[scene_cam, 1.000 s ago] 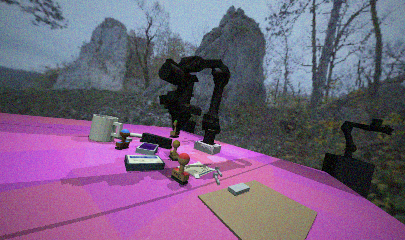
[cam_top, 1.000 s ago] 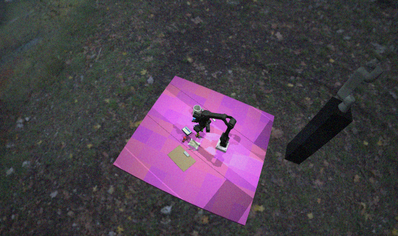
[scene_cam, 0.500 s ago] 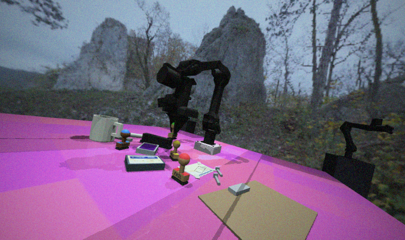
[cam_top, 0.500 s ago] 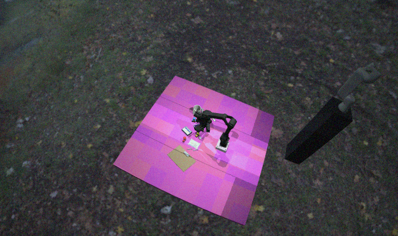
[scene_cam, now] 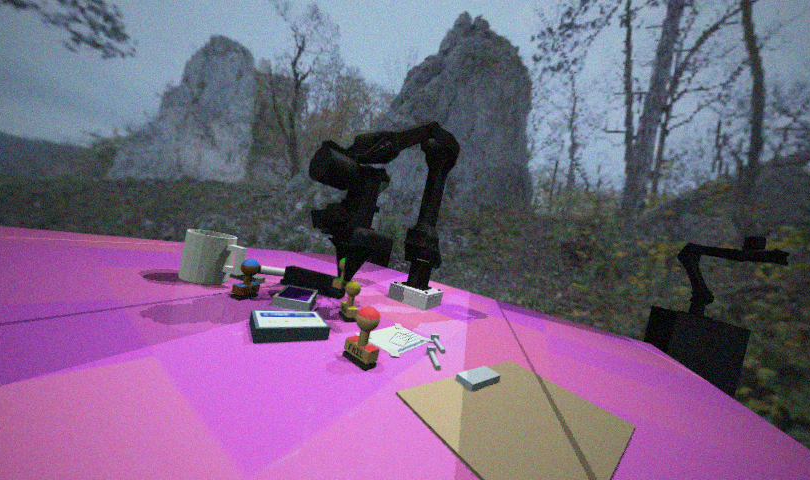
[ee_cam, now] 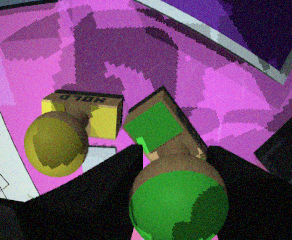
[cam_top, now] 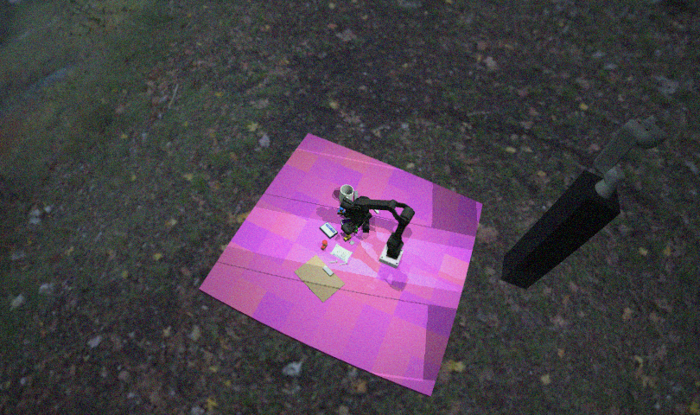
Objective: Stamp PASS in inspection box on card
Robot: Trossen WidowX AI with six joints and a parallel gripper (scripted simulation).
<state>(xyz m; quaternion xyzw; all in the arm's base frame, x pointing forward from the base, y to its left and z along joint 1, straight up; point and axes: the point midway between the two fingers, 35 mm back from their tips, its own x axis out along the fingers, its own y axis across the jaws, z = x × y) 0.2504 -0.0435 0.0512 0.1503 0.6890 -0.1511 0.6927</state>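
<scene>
The yellow-knobbed stamp is 2 cm ahead of my gripper tip, 4 cm to the left of it and 4 cm below it. The rest, counted from my gripper tip: purple ink pad 5 cm ahead, 6 cm to the right, 5 cm below; then black bar 4 cm behind, 11 cm to the right, 4 cm below; then green-knobbed stamp right at my gripper tip.
</scene>
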